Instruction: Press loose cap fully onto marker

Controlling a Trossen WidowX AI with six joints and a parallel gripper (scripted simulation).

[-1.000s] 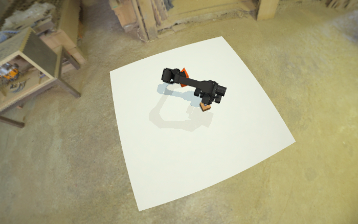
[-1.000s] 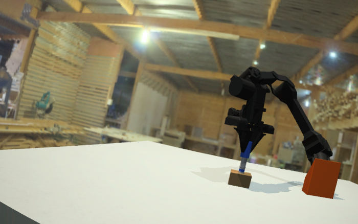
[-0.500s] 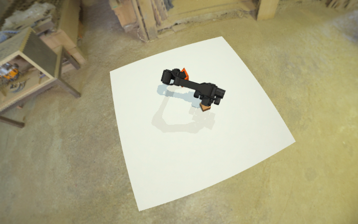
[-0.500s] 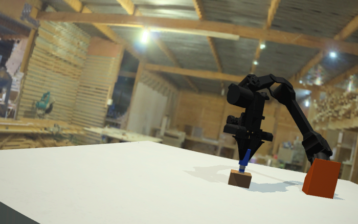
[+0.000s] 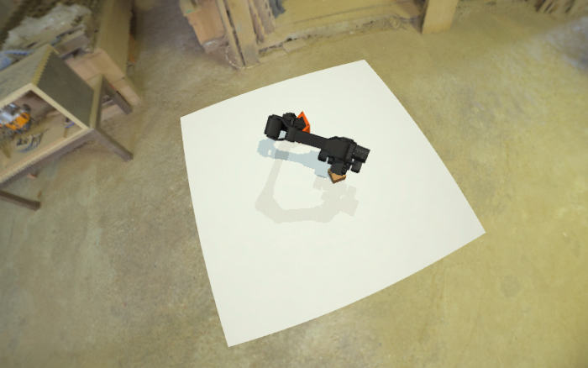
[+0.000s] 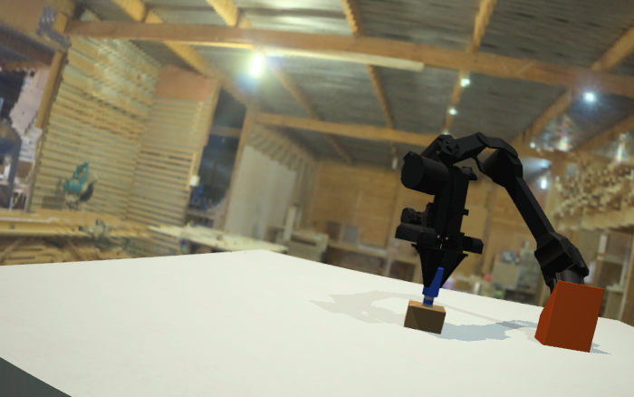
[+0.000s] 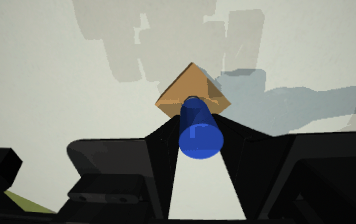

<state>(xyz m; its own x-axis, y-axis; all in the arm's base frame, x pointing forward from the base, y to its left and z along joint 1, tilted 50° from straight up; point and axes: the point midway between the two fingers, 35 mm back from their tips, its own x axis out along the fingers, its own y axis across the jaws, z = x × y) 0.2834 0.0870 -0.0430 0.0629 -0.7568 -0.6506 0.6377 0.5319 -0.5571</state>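
My gripper tip is right at the grey marker. Also, from my gripper tip: blue cap: 1 cm above; then brown holder block: 5 cm below.
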